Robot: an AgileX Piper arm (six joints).
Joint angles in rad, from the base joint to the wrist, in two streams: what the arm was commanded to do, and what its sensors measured. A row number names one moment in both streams.
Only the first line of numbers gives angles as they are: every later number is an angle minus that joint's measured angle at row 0.
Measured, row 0:
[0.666 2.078 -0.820 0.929 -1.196 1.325]
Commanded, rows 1 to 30:
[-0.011 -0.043 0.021 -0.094 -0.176 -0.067]
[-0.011 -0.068 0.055 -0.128 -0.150 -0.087]
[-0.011 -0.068 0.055 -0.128 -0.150 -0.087]
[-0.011 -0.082 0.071 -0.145 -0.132 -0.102]
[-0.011 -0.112 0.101 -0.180 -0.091 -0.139]
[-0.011 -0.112 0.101 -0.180 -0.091 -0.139]
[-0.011 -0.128 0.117 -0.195 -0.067 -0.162]
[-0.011 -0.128 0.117 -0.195 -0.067 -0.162]
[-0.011 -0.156 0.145 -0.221 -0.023 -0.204]
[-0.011 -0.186 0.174 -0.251 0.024 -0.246]
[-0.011 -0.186 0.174 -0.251 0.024 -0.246]
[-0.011 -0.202 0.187 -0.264 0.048 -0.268]
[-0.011 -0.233 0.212 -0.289 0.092 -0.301]
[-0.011 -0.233 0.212 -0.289 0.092 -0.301]
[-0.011 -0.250 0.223 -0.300 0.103 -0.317]
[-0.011 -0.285 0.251 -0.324 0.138 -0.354]
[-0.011 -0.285 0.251 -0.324 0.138 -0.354]
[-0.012 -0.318 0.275 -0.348 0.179 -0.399]
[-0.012 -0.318 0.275 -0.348 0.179 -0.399]
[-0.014 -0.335 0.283 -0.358 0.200 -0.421]
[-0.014 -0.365 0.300 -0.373 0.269 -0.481]
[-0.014 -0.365 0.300 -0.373 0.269 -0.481]
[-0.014 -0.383 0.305 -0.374 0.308 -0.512]
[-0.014 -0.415 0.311 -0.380 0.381 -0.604]
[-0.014 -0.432 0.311 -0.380 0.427 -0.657]
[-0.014 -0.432 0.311 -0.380 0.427 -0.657]
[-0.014 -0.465 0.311 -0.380 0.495 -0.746]
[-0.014 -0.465 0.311 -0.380 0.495 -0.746]
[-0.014 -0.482 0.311 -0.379 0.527 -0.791]
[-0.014 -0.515 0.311 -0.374 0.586 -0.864]
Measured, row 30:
[-0.012 -0.469 0.310 -0.364 0.503 -0.746]
